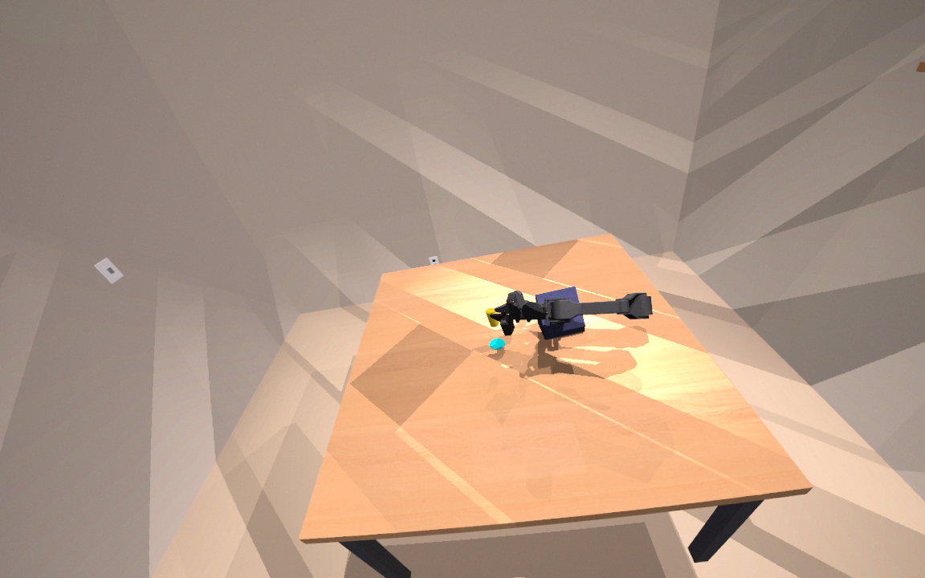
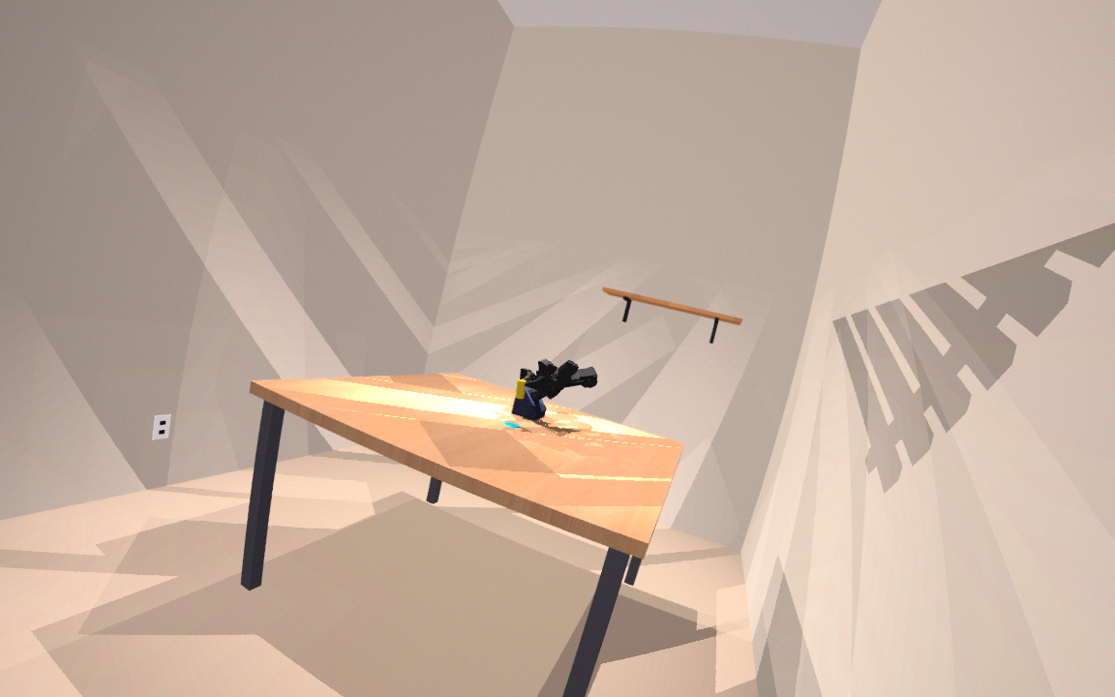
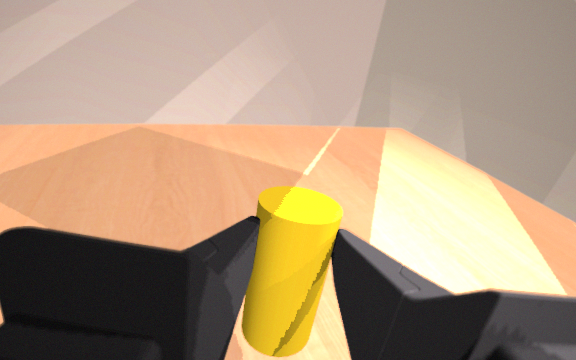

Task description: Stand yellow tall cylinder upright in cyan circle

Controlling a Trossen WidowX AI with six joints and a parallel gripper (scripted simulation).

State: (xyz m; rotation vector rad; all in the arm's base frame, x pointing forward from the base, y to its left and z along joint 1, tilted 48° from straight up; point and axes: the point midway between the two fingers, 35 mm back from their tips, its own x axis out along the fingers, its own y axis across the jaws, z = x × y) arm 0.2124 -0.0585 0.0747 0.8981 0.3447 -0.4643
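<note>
Now: the cyan circle 160 mm below my gripper tip. From my gripper tip the other things lie so: yellow tall cylinder: 20 mm below.
</note>
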